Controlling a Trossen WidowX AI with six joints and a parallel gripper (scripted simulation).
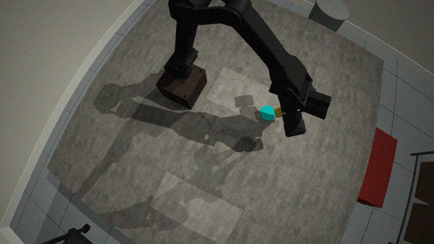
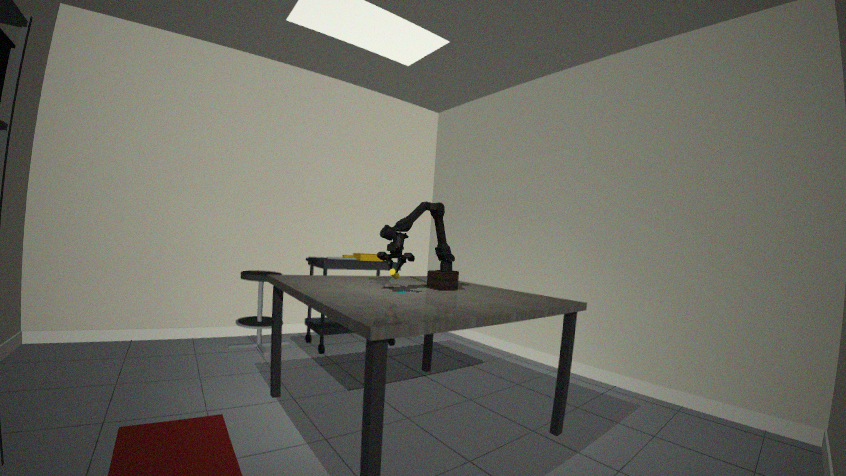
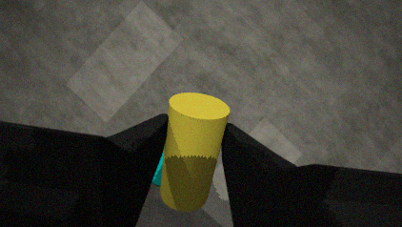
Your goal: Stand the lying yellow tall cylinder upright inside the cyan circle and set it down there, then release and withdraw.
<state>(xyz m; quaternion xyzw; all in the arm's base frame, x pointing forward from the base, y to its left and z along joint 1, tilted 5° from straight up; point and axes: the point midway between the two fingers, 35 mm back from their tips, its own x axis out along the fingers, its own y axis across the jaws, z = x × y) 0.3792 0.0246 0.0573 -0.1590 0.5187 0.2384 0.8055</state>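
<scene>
Now: gripper tip 100 mm above the cyan circle, 60 mm past it and 10 mm to the left of it. From my gripper tip the other things lie so: yellow cylinder: 20 mm behind, 10 mm to the right, 10 mm below.
</scene>
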